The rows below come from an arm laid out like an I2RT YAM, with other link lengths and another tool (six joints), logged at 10 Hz.
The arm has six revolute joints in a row. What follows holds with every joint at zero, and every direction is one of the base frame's. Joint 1 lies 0.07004 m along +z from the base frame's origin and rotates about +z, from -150 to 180 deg. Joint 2 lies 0.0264 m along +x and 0.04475 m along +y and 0.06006 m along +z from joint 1 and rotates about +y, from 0 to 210 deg. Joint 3 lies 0.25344 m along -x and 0.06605 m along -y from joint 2 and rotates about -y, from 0 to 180 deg. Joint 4 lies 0.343 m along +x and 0.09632 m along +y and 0.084 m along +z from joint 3 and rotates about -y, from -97 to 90 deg. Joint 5 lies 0.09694 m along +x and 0.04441 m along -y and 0.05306 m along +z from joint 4 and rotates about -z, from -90 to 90 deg. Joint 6 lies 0.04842 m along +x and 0.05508 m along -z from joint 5 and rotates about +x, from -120 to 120 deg. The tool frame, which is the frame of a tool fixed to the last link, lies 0.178 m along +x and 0.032 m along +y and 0.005 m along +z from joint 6; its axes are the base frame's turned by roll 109.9, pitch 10.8 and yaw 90 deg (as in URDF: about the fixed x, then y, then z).
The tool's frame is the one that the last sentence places.
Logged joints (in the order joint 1, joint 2, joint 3, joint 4, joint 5, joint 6), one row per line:
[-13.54, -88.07, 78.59, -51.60, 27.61, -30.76]
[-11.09, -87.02, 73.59, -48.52, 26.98, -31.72]
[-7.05, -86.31, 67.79, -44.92, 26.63, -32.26]
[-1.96, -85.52, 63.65, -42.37, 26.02, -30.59]
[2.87, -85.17, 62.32, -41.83, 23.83, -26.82]
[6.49, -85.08, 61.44, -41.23, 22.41, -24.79]
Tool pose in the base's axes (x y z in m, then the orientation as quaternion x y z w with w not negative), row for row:
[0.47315, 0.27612, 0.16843, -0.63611, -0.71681, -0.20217, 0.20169]
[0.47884, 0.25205, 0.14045, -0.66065, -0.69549, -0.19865, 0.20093]
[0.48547, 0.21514, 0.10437, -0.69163, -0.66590, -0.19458, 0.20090]
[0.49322, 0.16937, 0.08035, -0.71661, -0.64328, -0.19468, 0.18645]
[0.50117, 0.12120, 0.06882, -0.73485, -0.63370, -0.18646, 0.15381]
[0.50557, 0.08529, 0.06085, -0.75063, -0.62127, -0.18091, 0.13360]
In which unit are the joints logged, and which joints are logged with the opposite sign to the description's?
The joints are logged in degrees. Opposite sign: joint 1, joint 2, joint 5, joint 6.
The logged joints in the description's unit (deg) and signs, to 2 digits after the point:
[13.54, 88.07, 78.59, -51.60, -27.61, 30.76]
[11.09, 87.02, 73.59, -48.52, -26.98, 31.72]
[7.05, 86.31, 67.79, -44.92, -26.63, 32.26]
[1.96, 85.52, 63.65, -42.37, -26.02, 30.59]
[-2.87, 85.17, 62.32, -41.83, -23.83, 26.82]
[-6.49, 85.08, 61.44, -41.23, -22.41, 24.79]

